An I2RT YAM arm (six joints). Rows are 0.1 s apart.
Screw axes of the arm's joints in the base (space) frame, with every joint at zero. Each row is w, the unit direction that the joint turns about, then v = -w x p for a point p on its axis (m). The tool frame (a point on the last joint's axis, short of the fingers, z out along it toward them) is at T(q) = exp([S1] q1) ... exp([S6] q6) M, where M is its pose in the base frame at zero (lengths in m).
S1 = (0, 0, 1, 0, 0, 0)
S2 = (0, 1, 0, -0.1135, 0, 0.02)
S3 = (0, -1, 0, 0.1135, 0, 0.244)
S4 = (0, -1, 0, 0.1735, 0, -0.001)
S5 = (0, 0, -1, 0, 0.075, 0)
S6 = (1, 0, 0, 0, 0.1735, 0)
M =
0 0 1 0.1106
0 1 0 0
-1 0 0 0.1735
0 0 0 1
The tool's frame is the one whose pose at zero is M.
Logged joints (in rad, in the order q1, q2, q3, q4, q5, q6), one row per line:
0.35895 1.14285 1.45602 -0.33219 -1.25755 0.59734
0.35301 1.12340 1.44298 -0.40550 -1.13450 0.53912
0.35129 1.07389 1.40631 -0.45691 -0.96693 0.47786
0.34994 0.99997 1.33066 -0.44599 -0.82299 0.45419
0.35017 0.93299 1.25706 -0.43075 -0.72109 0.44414
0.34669 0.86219 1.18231 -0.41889 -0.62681 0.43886
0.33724 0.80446 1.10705 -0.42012 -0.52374 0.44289
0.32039 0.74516 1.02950 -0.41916 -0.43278 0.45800
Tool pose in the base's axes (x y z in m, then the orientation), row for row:
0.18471 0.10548 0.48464 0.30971 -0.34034 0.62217 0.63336
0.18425 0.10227 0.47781 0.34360 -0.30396 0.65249 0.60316
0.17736 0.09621 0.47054 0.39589 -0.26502 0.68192 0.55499
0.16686 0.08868 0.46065 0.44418 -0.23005 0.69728 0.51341
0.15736 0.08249 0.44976 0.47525 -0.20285 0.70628 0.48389
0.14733 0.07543 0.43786 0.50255 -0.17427 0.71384 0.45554
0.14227 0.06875 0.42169 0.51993 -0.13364 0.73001 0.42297
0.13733 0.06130 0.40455 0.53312 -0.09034 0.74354 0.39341
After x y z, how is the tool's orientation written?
As a quaternion, w x y z.
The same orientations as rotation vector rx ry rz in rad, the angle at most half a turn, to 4 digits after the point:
-0.8991 1.6436 1.6732
-0.7898 1.6954 1.5672
-0.6717 1.7284 1.4067
-0.5703 1.7286 1.2728
-0.4959 1.7267 1.1830
-0.4210 1.7244 1.1004
-0.3204 1.7503 1.0141
-0.2154 1.7727 0.9379

